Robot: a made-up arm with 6 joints. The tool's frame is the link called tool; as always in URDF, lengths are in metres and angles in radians. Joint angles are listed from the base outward.
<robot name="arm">
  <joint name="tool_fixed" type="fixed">
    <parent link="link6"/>
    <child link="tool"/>
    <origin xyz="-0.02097 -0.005 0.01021" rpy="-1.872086 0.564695 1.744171"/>
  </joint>
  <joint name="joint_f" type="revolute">
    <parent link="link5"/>
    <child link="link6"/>
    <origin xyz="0.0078 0.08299 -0.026" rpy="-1.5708 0 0"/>
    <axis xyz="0 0 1"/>
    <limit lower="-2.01" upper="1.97"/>
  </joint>
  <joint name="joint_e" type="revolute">
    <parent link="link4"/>
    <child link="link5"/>
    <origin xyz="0.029 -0.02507 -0.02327" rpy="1.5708 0 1.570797"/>
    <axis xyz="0 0 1"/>
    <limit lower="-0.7" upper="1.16"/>
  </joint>
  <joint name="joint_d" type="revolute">
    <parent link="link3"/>
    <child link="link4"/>
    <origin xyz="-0.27 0.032 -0.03" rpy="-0.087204 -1.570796 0"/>
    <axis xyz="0 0 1"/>
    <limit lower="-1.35" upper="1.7"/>
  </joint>
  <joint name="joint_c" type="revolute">
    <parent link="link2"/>
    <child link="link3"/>
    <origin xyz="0.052 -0.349 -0.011" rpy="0 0 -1.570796"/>
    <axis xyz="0 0 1"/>
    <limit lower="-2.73" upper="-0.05"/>
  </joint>
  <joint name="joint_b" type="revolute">
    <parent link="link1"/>
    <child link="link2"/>
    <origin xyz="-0.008 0.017 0.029" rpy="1.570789 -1.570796 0"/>
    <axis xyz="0 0 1"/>
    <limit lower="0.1" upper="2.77"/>
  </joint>
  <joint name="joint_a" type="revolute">
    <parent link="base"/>
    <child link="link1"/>
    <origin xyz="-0.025 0.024 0.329" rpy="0 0 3.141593"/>
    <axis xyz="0 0 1"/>
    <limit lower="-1" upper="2.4"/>
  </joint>
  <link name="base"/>
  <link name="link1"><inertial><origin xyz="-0.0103 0.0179 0.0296"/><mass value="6.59"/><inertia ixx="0.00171" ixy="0" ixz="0" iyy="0.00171" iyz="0" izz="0.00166"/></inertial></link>
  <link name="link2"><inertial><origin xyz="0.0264 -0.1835 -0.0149"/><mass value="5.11"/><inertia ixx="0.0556" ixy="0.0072" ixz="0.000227" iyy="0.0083" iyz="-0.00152" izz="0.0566"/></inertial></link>
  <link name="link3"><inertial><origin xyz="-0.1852 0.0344 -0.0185"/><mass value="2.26"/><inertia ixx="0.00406" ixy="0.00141" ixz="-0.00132" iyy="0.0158" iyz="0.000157" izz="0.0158"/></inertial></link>
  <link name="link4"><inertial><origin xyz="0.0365 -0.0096 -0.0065"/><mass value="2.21"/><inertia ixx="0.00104" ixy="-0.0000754" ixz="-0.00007" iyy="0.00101" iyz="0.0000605" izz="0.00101"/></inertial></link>
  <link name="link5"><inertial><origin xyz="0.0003 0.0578 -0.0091"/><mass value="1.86"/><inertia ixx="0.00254" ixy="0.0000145" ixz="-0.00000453" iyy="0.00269" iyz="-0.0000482" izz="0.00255"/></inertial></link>
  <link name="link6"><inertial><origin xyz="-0.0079 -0.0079 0.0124"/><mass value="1.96"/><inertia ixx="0.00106" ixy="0" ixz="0" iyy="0.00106" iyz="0" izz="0.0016"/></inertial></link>
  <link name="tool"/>
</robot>
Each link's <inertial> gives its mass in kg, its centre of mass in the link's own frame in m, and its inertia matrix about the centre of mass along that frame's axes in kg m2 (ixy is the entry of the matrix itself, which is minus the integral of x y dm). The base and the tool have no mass. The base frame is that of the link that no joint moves.
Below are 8 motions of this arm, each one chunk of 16 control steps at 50 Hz.
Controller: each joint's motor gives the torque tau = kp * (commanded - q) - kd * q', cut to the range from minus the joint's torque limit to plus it. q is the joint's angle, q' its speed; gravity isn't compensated. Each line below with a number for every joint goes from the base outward.
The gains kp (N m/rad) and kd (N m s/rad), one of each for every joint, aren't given. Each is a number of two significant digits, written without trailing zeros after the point. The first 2 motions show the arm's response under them.
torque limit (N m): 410 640 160 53 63 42
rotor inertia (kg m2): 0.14 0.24 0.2 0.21 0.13 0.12
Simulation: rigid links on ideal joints. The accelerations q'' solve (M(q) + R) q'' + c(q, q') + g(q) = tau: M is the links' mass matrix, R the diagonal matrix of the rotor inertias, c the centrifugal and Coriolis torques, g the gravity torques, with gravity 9.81 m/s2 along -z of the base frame. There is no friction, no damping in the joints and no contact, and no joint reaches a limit. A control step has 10 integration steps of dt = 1/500 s. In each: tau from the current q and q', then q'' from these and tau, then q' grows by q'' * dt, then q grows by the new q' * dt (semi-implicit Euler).
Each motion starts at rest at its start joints. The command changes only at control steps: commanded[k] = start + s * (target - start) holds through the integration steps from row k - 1 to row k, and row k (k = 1, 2, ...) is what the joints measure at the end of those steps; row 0 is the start. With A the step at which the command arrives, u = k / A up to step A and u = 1 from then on. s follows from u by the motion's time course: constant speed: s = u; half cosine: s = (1 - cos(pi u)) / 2; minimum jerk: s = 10 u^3 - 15 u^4 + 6 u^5; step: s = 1 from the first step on.
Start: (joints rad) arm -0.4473 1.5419 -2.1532 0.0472 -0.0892 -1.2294
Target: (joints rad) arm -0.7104 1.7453 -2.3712 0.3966 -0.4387 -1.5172
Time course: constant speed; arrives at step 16
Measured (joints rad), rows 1 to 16:
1: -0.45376 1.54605 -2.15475 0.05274 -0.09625 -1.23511
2: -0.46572 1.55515 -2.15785 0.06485 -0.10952 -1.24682
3: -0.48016 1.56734 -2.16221 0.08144 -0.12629 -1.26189
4: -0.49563 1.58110 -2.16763 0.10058 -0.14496 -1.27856
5: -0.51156 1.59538 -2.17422 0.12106 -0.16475 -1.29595
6: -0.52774 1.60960 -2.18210 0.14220 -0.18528 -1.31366
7: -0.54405 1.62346 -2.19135 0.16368 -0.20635 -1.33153
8: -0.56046 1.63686 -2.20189 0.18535 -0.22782 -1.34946
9: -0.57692 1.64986 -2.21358 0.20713 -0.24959 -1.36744
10: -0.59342 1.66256 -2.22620 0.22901 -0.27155 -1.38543
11: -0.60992 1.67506 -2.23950 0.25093 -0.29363 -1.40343
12: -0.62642 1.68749 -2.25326 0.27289 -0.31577 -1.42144
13: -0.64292 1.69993 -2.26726 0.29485 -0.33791 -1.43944
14: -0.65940 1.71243 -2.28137 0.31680 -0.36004 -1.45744
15: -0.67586 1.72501 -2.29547 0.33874 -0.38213 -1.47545
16: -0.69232 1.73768 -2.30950 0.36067 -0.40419 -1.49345
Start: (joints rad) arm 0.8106 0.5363 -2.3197 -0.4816 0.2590 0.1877
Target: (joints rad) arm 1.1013 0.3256 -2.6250 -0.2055 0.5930 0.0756
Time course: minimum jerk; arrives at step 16
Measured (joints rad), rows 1 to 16:
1: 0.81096 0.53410 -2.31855 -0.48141 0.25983 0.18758
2: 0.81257 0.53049 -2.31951 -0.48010 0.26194 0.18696
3: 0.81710 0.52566 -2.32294 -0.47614 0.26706 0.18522
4: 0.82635 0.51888 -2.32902 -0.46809 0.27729 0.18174
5: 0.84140 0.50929 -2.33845 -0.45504 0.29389 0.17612
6: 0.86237 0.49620 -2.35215 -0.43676 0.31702 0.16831
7: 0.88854 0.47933 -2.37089 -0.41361 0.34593 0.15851
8: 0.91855 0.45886 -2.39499 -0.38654 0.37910 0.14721
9: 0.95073 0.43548 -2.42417 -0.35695 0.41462 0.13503
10: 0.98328 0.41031 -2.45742 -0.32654 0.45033 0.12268
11: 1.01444 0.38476 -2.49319 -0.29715 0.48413 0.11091
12: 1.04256 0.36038 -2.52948 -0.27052 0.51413 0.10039
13: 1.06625 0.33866 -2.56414 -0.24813 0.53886 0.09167
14: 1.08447 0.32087 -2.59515 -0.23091 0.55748 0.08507
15: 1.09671 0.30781 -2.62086 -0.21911 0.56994 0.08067
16: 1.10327 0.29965 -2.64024 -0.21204 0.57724 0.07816
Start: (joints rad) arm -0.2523 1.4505 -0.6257 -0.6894 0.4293 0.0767
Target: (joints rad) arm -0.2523 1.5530 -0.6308 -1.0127 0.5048 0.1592
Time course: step
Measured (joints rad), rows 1 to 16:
1: -0.25153 1.48510 -0.62674 -0.73992 0.45417 0.10413
2: -0.25066 1.52043 -0.62239 -0.84120 0.47650 0.13140
3: -0.25174 1.54049 -0.61707 -0.92389 0.49000 0.14611
4: -0.25275 1.55035 -0.61351 -0.97383 0.49759 0.15308
5: -0.25309 1.55500 -0.61173 -0.99864 0.50145 0.15633
6: -0.25300 1.55719 -0.61101 -1.00874 0.50321 0.15789
7: -0.25277 1.55825 -0.61076 -1.01172 0.50393 0.15867
8: -0.25256 1.55876 -0.61066 -1.01192 0.50422 0.15906
9: -0.25242 1.55901 -0.61062 -1.01136 0.50433 0.15926
10: -0.25235 1.55913 -0.61058 -1.01080 0.50438 0.15935
11: -0.25231 1.55919 -0.61056 -1.01044 0.50441 0.15940
12: -0.25230 1.55921 -0.61054 -1.01025 0.50443 0.15942
13: -0.25230 1.55922 -0.61054 -1.01018 0.50445 0.15943
14: -0.25230 1.55923 -0.61054 -1.01016 0.50446 0.15943
15: -0.25230 1.55923 -0.61055 -1.01016 0.50446 0.15943
16: -0.25230 1.55923 -0.61055 -1.01016 0.50447 0.15943

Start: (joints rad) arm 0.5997 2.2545 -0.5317 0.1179 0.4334 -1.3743
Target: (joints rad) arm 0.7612 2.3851 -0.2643 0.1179 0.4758 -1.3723
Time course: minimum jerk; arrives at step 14
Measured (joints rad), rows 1 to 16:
1: 0.59985 2.25752 -0.53219 0.11792 0.43265 -1.37434
2: 0.60125 2.26128 -0.53225 0.11792 0.43187 -1.37440
3: 0.60530 2.26569 -0.53024 0.11795 0.43181 -1.37442
4: 0.61308 2.27208 -0.52453 0.11806 0.43273 -1.37439
5: 0.62505 2.28127 -0.51390 0.11828 0.43475 -1.37430
6: 0.64089 2.29336 -0.49775 0.11862 0.43792 -1.37415
7: 0.65967 2.30784 -0.47626 0.11905 0.44211 -1.37393
8: 0.68000 2.32376 -0.45039 0.11950 0.44705 -1.37366
9: 0.70027 2.33988 -0.42172 0.11987 0.45238 -1.37338
10: 0.71888 2.35493 -0.39223 0.12007 0.45768 -1.37310
11: 0.73446 2.36779 -0.36405 0.12008 0.46253 -1.37286
12: 0.74613 2.37767 -0.33915 0.11989 0.46657 -1.37266
13: 0.75366 2.38430 -0.31896 0.11957 0.46954 -1.37253
14: 0.75764 2.38809 -0.30408 0.11922 0.47139 -1.37246
15: 0.75948 2.39004 -0.29401 0.11893 0.47227 -1.37243
16: 0.76031 2.39103 -0.28772 0.11878 0.47250 -1.37244

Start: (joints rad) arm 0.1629 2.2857 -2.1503 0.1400 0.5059 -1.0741
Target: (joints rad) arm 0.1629 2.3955 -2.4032 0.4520 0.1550 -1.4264
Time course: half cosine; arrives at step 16
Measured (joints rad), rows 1 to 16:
1: 0.16283 2.28821 -2.14885 0.14051 0.50514 -1.07520
2: 0.16271 2.29377 -2.14573 0.14280 0.50191 -1.07957
3: 0.16256 2.30125 -2.14340 0.14854 0.49440 -1.08878
4: 0.16241 2.30989 -2.14386 0.15886 0.48166 -1.10340
5: 0.16232 2.31921 -2.14833 0.17416 0.46352 -1.12329
6: 0.16232 2.32891 -2.15728 0.19418 0.44038 -1.14790
7: 0.16243 2.33885 -2.17057 0.21824 0.41303 -1.17636
8: 0.16262 2.34890 -2.18762 0.24539 0.38254 -1.20763
9: 0.16287 2.35893 -2.20754 0.27448 0.35014 -1.24051
10: 0.16312 2.36876 -2.22930 0.30432 0.31712 -1.27376
11: 0.16334 2.37816 -2.25180 0.33369 0.28482 -1.30611
12: 0.16348 2.38686 -2.27398 0.36140 0.25450 -1.33630
13: 0.16354 2.39456 -2.29487 0.38636 0.22736 -1.36319
14: 0.16350 2.40099 -2.31360 0.40762 0.20442 -1.38573
15: 0.16338 2.40590 -2.32941 0.42437 0.18657 -1.40306
16: 0.16322 2.40907 -2.34173 0.43596 0.17448 -1.41453

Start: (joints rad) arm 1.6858 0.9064 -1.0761 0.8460 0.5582 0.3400
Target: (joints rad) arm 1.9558 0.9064 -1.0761 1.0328 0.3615 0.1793
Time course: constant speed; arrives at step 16
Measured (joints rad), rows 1 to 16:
1: 1.69342 0.90571 -1.07162 0.84758 0.55440 0.33663
2: 1.70561 0.90570 -1.06440 0.85181 0.54789 0.32986
3: 1.72016 0.90632 -1.05754 0.85872 0.53917 0.32128
4: 1.73588 0.90703 -1.05202 0.86771 0.52893 0.31187
5: 1.75219 0.90752 -1.04805 0.87811 0.51774 0.30211
6: 1.76878 0.90775 -1.04546 0.88936 0.50599 0.29220
7: 1.78551 0.90779 -1.04394 0.90107 0.49392 0.28223
8: 1.80230 0.90771 -1.04317 0.91298 0.48168 0.27222
9: 1.81913 0.90760 -1.04285 0.92495 0.46935 0.26221
10: 1.83598 0.90749 -1.04278 0.93690 0.45700 0.25218
11: 1.85284 0.90740 -1.04283 0.94880 0.44463 0.24215
12: 1.86971 0.90734 -1.04292 0.96064 0.43226 0.23211
13: 1.88658 0.90731 -1.04299 0.97245 0.41991 0.22207
14: 1.90345 0.90729 -1.04305 0.98422 0.40755 0.21203
15: 1.92032 0.90728 -1.04309 0.99597 0.39520 0.20199
16: 1.93720 0.90728 -1.04311 1.00772 0.38286 0.19194

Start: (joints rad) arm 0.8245 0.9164 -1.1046 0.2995 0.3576 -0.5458
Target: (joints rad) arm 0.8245 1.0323 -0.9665 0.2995 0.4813 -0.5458
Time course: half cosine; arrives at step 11
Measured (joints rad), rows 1 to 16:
1: 0.82442 0.91651 -1.10036 0.29905 0.35915 -0.54583
2: 0.82427 0.91894 -1.09260 0.29807 0.36368 -0.54590
3: 0.82416 0.92484 -1.08315 0.29716 0.37112 -0.54596
4: 0.82413 0.93426 -1.07192 0.29660 0.38149 -0.54599
5: 0.82416 0.94679 -1.05852 0.29630 0.39454 -0.54600
6: 0.82424 0.96162 -1.04283 0.29609 0.40965 -0.54601
7: 0.82437 0.97768 -1.02519 0.29579 0.42583 -0.54602
8: 0.82453 0.99367 -1.00640 0.29533 0.44191 -0.54605
9: 0.82468 1.00826 -0.98761 0.29468 0.45665 -0.54609
10: 0.82481 1.02023 -0.97014 0.29391 0.46885 -0.54613
11: 0.82491 1.02856 -0.95533 0.29310 0.47752 -0.54617
12: 0.82492 1.03321 -0.94423 0.29244 0.48269 -0.54620
13: 0.82483 1.03523 -0.93704 0.29211 0.48538 -0.54621
14: 0.82472 1.03581 -0.93305 0.29218 0.48657 -0.54621
15: 0.82463 1.03575 -0.93127 0.29251 0.48694 -0.54618
16: 0.82457 1.03550 -0.93079 0.29295 0.48691 -0.54616

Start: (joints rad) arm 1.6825 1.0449 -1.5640 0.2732 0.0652 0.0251
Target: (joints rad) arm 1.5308 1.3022 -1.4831 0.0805 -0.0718 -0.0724
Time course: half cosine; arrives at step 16
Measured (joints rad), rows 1 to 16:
1: 1.68173 1.04480 -1.56044 0.27240 0.06546 0.02475
2: 1.67922 1.04718 -1.55544 0.26984 0.06485 0.02345
3: 1.67458 1.05334 -1.55086 0.26505 0.06202 0.02085
4: 1.66767 1.06355 -1.54657 0.25766 0.05675 0.01679
5: 1.65860 1.07775 -1.54206 0.24752 0.04926 0.01129
6: 1.64764 1.09567 -1.53687 0.23472 0.03990 0.00449
7: 1.63517 1.11678 -1.53067 0.21959 0.02911 -0.00339
8: 1.62165 1.14036 -1.52332 0.20263 0.01736 -0.01207
9: 1.60758 1.16552 -1.51486 0.18446 0.00511 -0.02122
10: 1.59347 1.19128 -1.50546 0.16578 -0.00717 -0.03048
11: 1.57985 1.21659 -1.49543 0.14732 -0.01900 -0.03950
12: 1.56722 1.24044 -1.48517 0.12981 -0.02996 -0.04794
13: 1.55606 1.26184 -1.47509 0.11394 -0.03965 -0.05546
14: 1.54680 1.27997 -1.46563 0.10033 -0.04770 -0.06178
15: 1.53981 1.29410 -1.45720 0.08952 -0.05383 -0.06665
16: 1.53538 1.30370 -1.45016 0.08194 -0.05783 -0.06989

